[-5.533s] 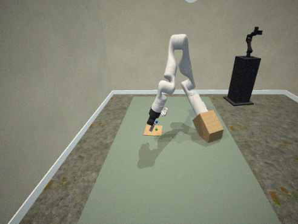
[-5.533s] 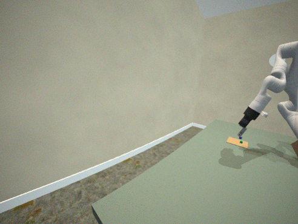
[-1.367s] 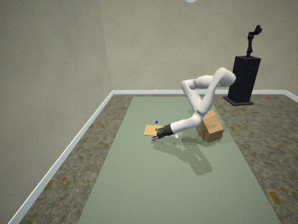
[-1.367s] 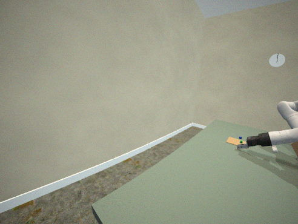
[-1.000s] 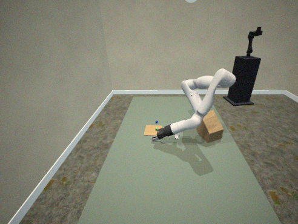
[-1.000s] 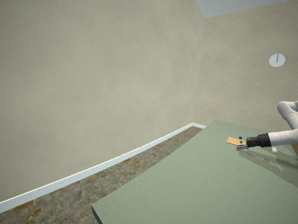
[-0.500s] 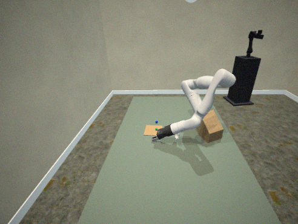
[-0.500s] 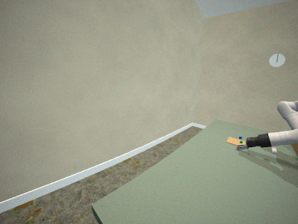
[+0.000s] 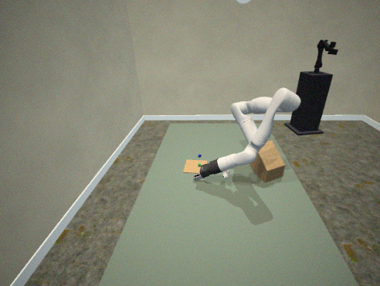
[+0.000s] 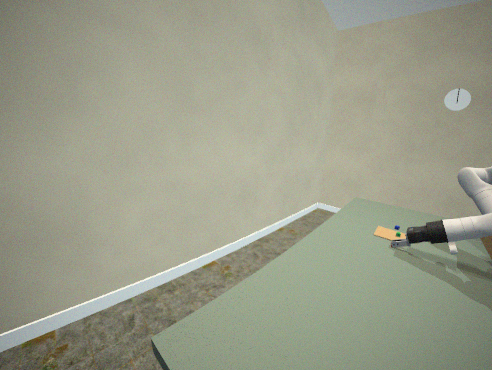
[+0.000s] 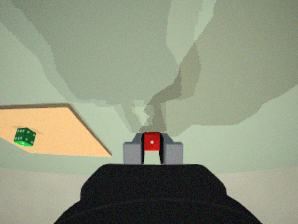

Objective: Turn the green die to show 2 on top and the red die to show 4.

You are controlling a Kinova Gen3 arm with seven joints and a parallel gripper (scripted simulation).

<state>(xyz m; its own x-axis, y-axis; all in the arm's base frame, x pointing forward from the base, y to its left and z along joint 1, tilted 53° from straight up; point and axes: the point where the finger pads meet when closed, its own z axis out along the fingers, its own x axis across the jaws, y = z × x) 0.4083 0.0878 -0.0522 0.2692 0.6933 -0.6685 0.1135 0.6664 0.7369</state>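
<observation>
My gripper is now 3 cm past the green die, 13 cm to the left of it and 1 cm above it. Round my hand: red die (1 cm ahead, 1 cm below); then tan mat (1 cm behind, 13 cm to the right, 2 cm below); then blue die (5 cm behind, 25 cm to the right, 1 cm below).
</observation>
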